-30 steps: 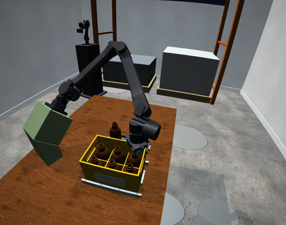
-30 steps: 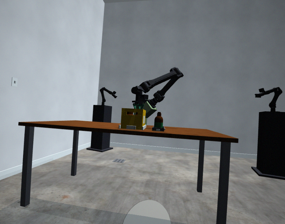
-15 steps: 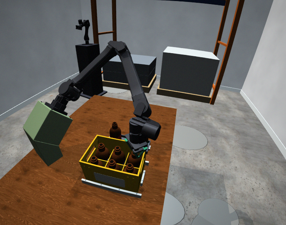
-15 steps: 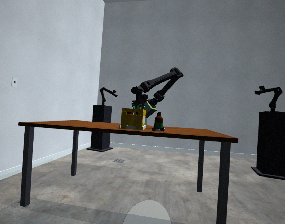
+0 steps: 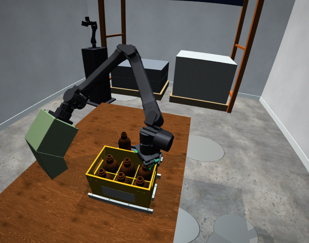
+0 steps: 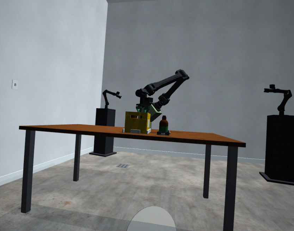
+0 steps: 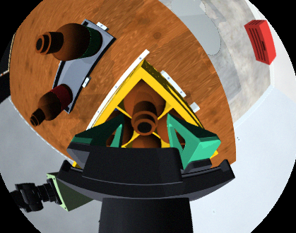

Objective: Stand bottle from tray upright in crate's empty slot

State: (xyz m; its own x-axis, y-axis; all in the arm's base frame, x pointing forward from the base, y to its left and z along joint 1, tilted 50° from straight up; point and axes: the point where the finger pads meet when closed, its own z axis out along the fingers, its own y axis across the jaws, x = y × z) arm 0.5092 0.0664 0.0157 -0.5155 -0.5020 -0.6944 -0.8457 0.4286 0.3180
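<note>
The crate lies 70 mm to the right of my hand, 70 mm below it and 70 mm behind it. Round my hand: tray 160 mm to the left, 140 mm below, 140 mm behind.
</note>
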